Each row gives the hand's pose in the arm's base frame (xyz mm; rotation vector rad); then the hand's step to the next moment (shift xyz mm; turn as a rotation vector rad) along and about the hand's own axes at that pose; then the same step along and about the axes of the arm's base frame.
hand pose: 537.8 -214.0 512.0 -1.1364 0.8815 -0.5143
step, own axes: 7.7 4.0 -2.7 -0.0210 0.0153 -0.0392
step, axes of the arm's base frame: 1.9 -5.8 -6.7 -0.0452 -0.0006 -0.0131
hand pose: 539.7 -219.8 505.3 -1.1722 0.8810 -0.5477
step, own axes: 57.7 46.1 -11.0 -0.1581 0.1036 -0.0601
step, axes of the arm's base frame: 20.2 -35.7 -62.4 -0.1457 0.1216 -0.0577
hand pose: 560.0 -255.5 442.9 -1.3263 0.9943 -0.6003
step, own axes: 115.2 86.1 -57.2 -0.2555 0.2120 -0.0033
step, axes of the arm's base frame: -8.2 -109.7 -108.9 -0.1625 0.2527 -0.1414
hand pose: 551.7 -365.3 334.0 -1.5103 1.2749 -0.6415
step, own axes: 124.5 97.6 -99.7 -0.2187 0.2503 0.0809
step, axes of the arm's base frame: -87.8 -144.2 -80.4 -0.0933 0.2510 -0.2129
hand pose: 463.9 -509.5 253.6 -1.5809 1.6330 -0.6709
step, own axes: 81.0 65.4 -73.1 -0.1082 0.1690 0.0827
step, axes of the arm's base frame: -93.7 -83.0 -22.7 -0.0386 0.1342 -0.1662
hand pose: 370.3 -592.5 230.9 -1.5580 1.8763 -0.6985
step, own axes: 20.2 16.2 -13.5 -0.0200 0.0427 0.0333
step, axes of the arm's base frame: -23.4 -16.8 -4.7 -0.0017 0.0264 -0.0513
